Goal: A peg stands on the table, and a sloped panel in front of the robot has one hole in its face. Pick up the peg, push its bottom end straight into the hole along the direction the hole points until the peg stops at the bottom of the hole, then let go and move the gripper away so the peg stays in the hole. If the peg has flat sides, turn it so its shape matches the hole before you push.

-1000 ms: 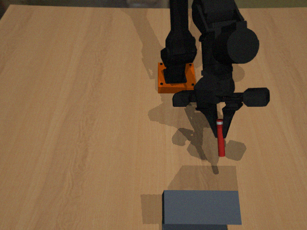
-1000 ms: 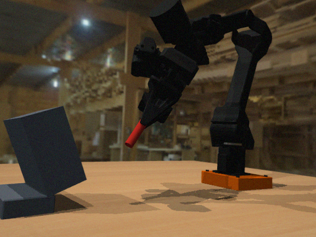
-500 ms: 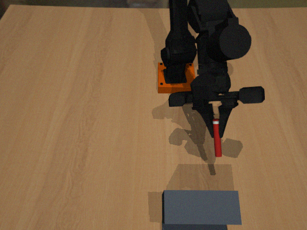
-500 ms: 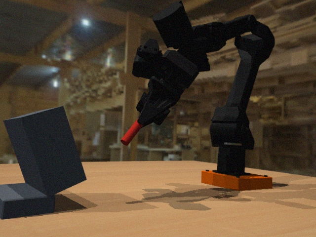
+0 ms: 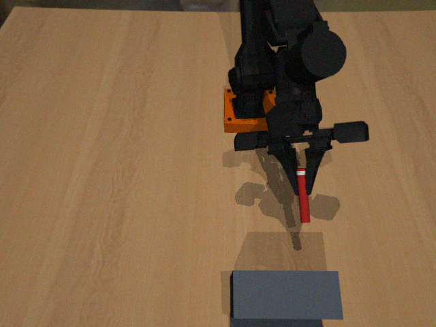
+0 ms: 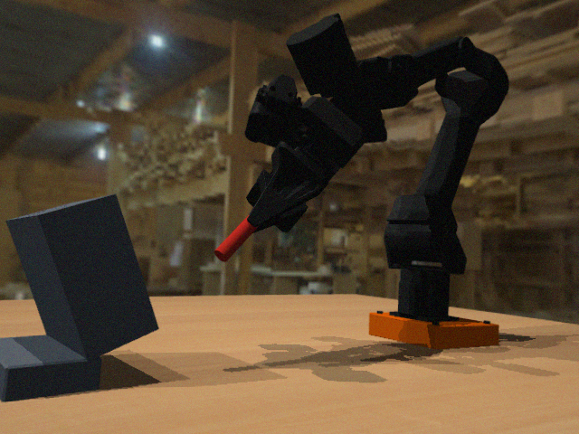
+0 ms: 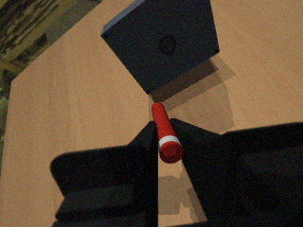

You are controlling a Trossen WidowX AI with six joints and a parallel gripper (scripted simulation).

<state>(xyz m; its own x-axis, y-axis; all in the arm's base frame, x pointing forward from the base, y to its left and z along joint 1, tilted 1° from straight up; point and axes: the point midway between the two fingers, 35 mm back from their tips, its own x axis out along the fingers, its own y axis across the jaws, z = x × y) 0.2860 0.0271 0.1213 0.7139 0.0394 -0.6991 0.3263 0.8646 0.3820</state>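
Right now the sloped panel is 13 cm ahead of my gripper tip, 6 cm to the right of it and 4 cm below it. From my gripper tip the other things lie so: low foot 15 cm ahead, 6 cm to the right, 12 cm below; round red peg 1 cm behind, 1 cm above.
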